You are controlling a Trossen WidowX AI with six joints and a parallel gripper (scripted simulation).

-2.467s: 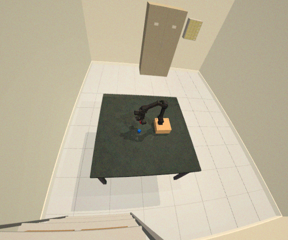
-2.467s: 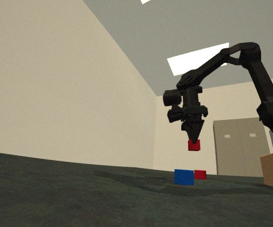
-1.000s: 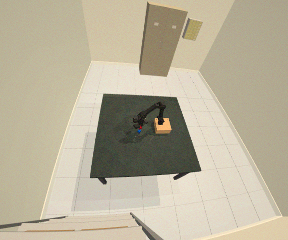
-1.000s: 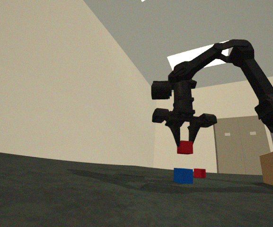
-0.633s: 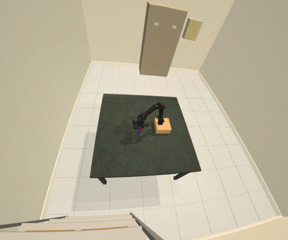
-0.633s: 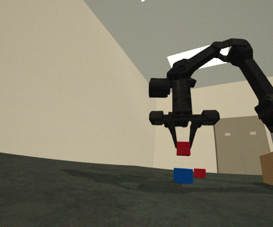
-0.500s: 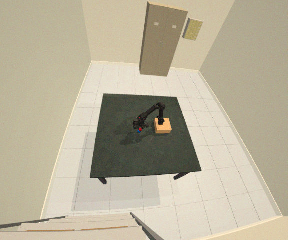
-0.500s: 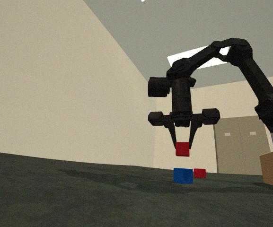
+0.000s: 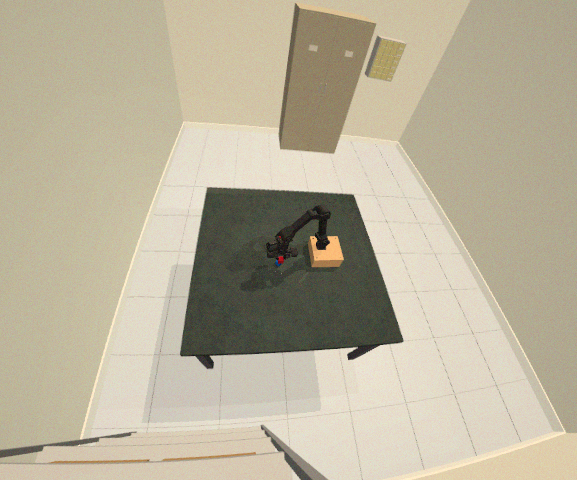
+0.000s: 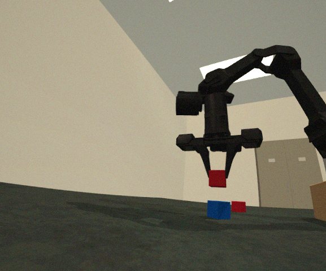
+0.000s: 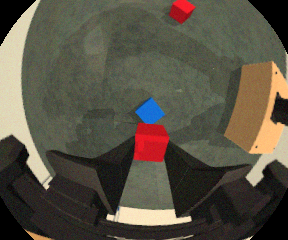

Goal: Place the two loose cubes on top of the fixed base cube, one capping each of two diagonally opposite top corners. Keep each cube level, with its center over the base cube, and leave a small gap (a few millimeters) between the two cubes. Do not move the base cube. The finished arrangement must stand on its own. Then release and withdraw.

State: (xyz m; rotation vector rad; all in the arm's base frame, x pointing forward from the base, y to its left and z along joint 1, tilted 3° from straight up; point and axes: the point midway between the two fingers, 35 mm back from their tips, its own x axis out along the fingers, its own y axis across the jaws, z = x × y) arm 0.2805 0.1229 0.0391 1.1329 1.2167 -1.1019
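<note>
Now: gripper tip 7 cm above the blue cube and 2 cm to the left of it. Also, from my gripper tip: red cube (right at my gripper tip).
</note>
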